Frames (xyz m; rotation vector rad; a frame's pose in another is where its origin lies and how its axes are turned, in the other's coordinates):
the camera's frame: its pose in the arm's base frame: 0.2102 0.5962 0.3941 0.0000 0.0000 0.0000
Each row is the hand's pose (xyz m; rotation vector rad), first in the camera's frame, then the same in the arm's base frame.
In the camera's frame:
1: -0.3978 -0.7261 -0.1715 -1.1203 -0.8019 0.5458
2: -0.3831 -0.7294 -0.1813 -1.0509 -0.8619 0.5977
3: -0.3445 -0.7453 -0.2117 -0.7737 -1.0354 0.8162
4: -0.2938 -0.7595 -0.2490 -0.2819 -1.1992 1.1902
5: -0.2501 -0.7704 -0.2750 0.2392 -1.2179 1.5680
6: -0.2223 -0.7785 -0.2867 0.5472 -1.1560 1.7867
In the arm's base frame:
1: -0.1876 -0.1299 0.2226 -1.1203 -0.8019 0.5458
2: -0.1729 -0.1332 0.2128 -1.0509 -0.8619 0.5977
3: -0.1343 -0.1491 0.1824 -0.7737 -1.0354 0.8162
4: -0.0836 -0.1633 0.1451 -0.2819 -1.1992 1.1902
5: -0.0399 -0.1742 0.1191 0.2392 -1.2179 1.5680
6: -0.0121 -0.1823 0.1074 0.5472 -1.1560 1.7867

